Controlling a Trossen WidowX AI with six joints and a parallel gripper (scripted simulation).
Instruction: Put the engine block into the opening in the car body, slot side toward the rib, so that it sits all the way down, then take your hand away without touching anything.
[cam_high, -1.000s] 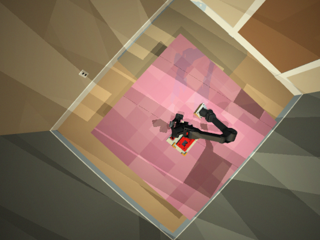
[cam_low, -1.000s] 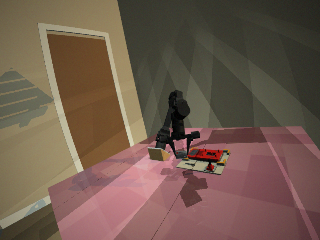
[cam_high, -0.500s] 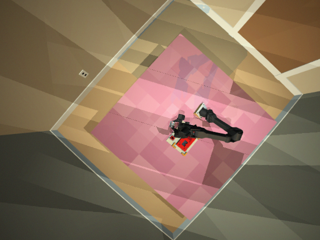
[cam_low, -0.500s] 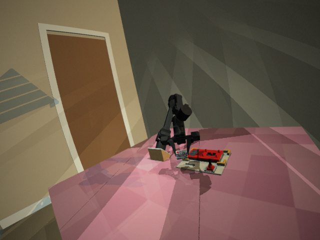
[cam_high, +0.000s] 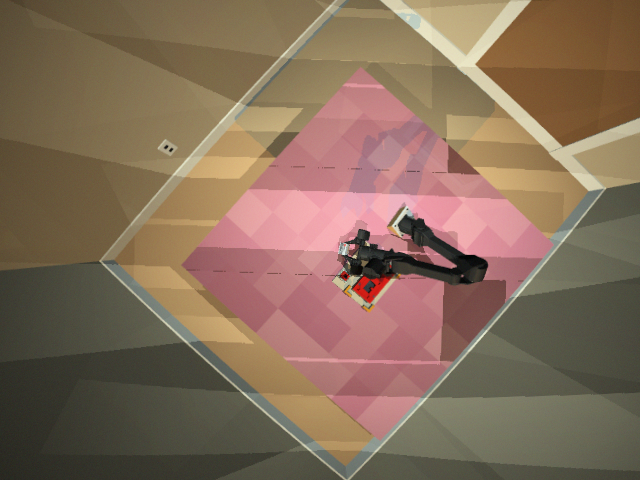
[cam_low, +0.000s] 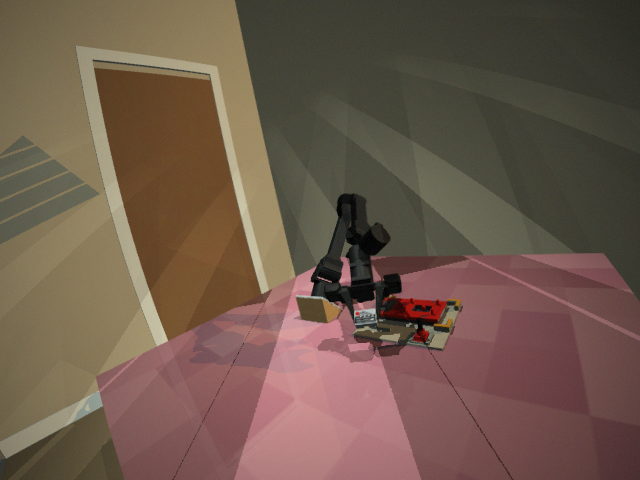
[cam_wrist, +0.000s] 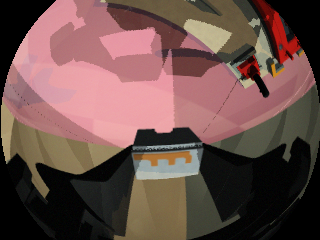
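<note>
My gripper tip is 9 cm to the right of the dark upright peg, 9 cm short of it and 6 cm above it. The rest, counted from my gripper tip: cream base board (19 cm to the left, 9 cm below, 3 cm ahead); engine block (right at my gripper tip).
</note>
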